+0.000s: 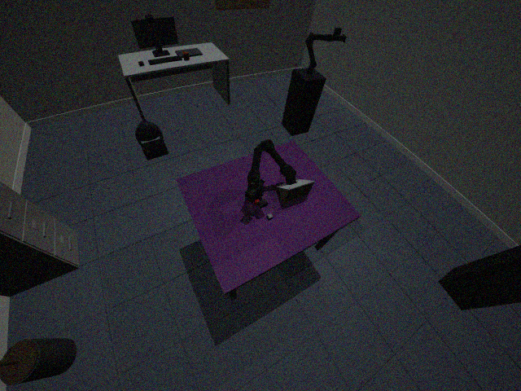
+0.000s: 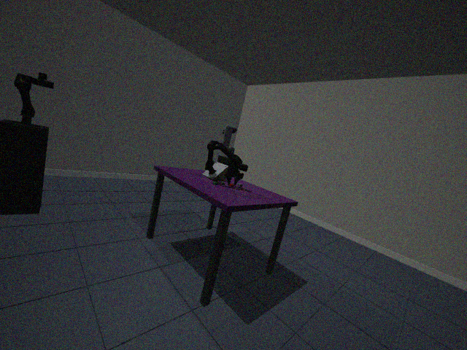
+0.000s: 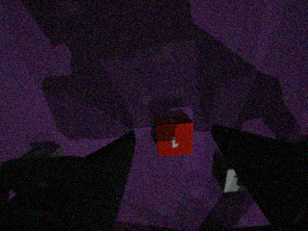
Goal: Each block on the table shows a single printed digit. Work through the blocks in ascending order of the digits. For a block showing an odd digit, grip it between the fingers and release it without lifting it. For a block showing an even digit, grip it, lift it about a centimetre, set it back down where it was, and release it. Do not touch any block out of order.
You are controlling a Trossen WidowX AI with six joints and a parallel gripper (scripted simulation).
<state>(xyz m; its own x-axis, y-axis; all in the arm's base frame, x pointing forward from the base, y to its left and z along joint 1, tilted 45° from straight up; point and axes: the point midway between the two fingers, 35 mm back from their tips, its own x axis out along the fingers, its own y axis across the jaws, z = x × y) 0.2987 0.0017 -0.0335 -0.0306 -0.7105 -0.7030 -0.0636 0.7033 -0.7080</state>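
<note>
Right now my gripper tip is right at the red block. Round my gripper tip: green block: 30 mm behind, 160 mm to the right; white block: 50 mm behind, 70 mm to the right; grey block: 40 mm behind, 140 mm to the left.
</note>
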